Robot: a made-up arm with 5 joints.
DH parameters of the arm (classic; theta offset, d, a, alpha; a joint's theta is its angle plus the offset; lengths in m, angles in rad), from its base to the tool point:
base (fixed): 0 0 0 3.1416
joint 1: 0 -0.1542 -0.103 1.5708
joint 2: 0 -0.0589 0.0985 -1.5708
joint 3: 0 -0.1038 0.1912 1.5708
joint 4: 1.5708 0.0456 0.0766 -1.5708
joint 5: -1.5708 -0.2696 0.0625 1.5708
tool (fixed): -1.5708 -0.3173 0 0
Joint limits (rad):
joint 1: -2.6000..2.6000
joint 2: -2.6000..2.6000
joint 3: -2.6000..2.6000
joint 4: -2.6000..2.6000
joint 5: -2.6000..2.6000
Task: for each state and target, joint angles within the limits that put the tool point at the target. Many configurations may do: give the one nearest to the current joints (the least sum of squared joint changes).
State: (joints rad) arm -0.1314 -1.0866 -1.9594 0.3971 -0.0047
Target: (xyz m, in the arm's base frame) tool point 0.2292 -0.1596 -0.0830
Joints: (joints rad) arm 0.1614 -1.8119 -2.6000 0.3874 -0.5560
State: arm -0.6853 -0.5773 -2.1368 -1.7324 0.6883
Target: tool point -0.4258 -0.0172 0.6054
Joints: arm -0.9083 -0.4484 -2.2148 -2.0365 0.9838
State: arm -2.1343 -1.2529 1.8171 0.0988 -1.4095
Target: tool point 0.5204 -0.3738 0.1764
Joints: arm -1.1286 -1.2677 2.3944 0.2448 -1.5495
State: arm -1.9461 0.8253 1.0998 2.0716 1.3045
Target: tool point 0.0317 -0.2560 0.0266
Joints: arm -1.7708 0.4300 1.3176 1.5256 0.8829
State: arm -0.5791 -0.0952 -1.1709 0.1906 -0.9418
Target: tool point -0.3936 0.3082 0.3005
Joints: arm -0.4005 0.6590 -1.4343 0.2227 -1.5704
